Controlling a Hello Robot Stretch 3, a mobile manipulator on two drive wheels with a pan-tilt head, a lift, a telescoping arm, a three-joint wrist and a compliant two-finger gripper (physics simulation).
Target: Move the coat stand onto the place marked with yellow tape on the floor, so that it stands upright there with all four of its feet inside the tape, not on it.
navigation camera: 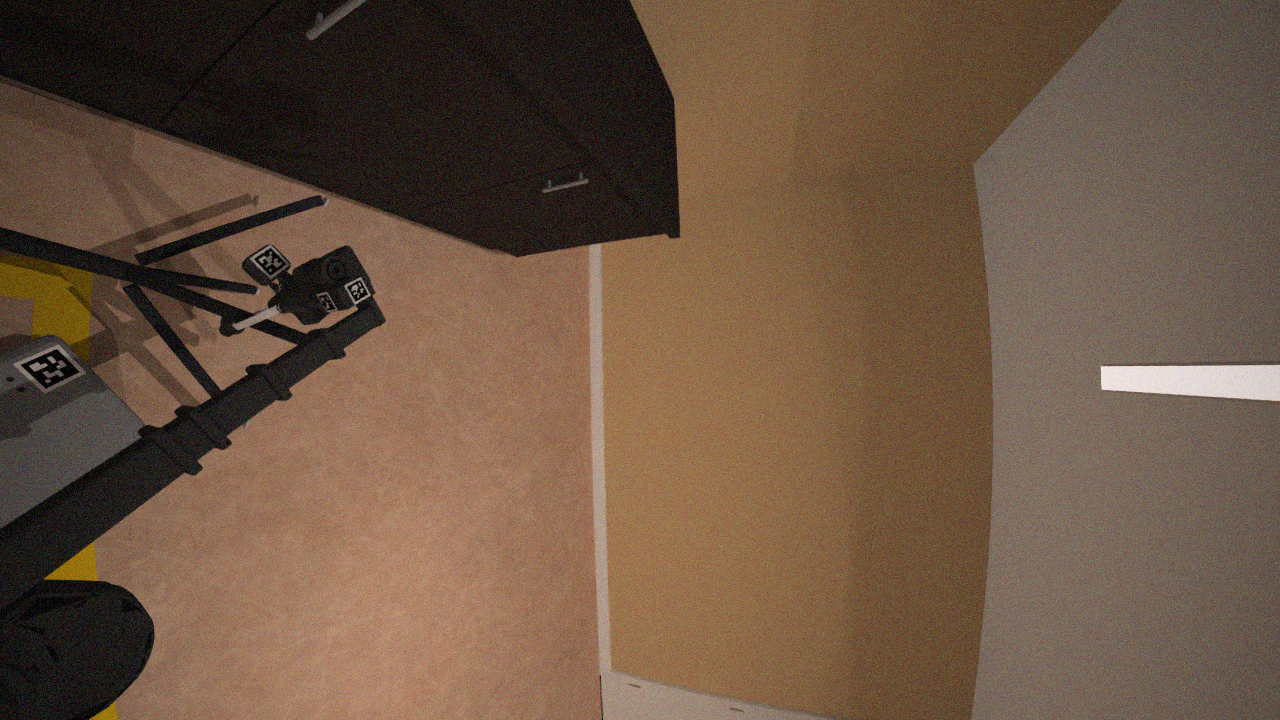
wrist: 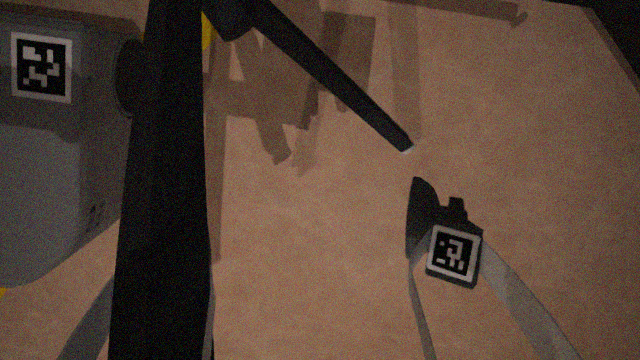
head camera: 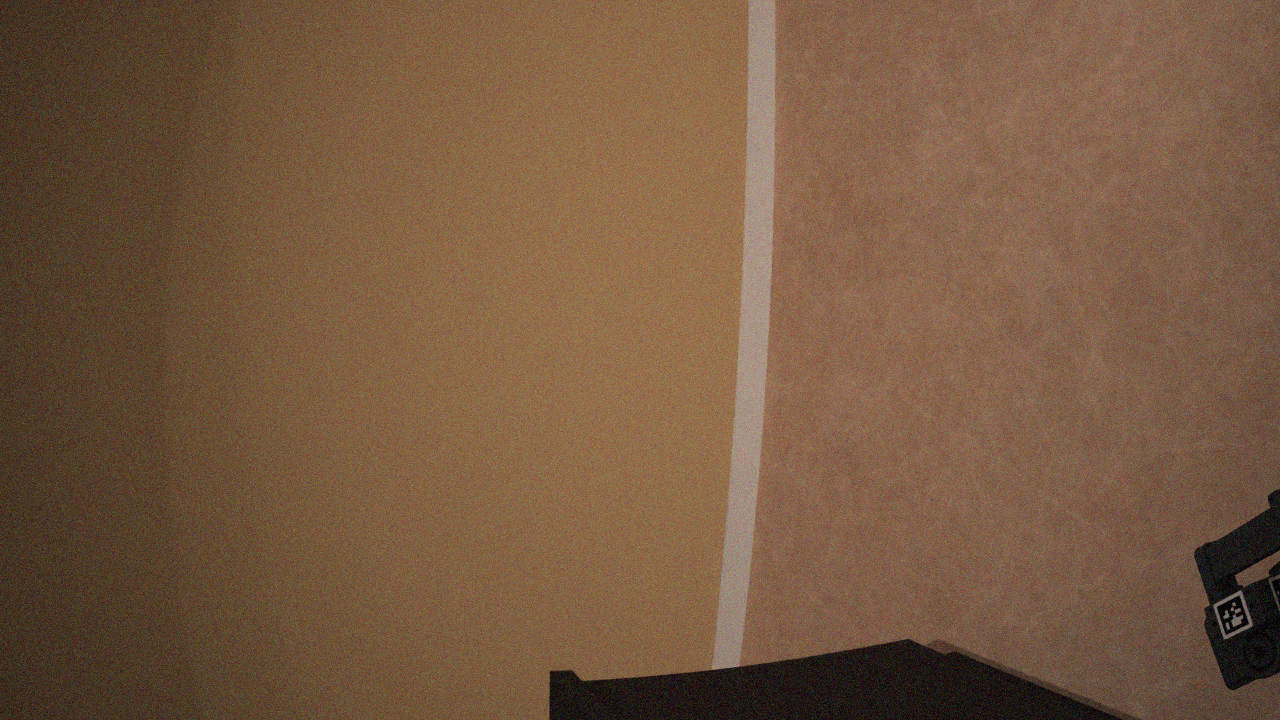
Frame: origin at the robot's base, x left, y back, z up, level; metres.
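Seen in the pictures: gripper, fingertip midpoint: [navigation camera: 250,308] [wrist: 306,209].
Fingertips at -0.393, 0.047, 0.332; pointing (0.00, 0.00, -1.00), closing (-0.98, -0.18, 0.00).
Note:
A point is followed by its place in that frame, as x, y, z.
The black coat stand [navigation camera: 82,256] @(-0.252, -0.136, 0.245) [wrist: 167,200] @(-0.344, 0.027, 0.400) shows its pole and splayed feet in the navigation view, beyond a corner of the yellow tape [navigation camera: 64,311] @(-0.219, -0.078, 0.001), on the cabinet side. Its other end is out of view. In the wrist view one foot [wrist: 345,87] @(-0.428, -0.025, 0.122) reaches toward the upper middle. My gripper [wrist: 306,209] @(-0.393, 0.046, 0.332) [navigation camera: 237,318] @(-0.393, 0.046, 0.332) is open beside the pole. The right fingertip stands well apart from it; the pole hides the left fingertip, so contact there cannot be told. In the head view part of the gripper's wrist shows at the right edge; the stand and tape do not show.
A dark cabinet [navigation camera: 402,116] @(-0.718, -0.188, 0.590) [head camera: 805,689] @(-1.359, 0.248, 0.505) with metal handles stands close to the feet. A tan wall [navigation camera: 760,402] @(-1.899, 1.521, 1.138) [head camera: 447,313] @(-1.962, 1.432, 0.932) with a white baseboard [navigation camera: 597,402] @(-1.884, 1.520, 0.051) [head camera: 756,268] @(-1.845, 1.572, 0.051) lies beyond. My arm [navigation camera: 196,429] @(-0.140, 0.097, 0.689) extends over my grey base [navigation camera: 62,447] @(-0.063, 0.118, 0.160).

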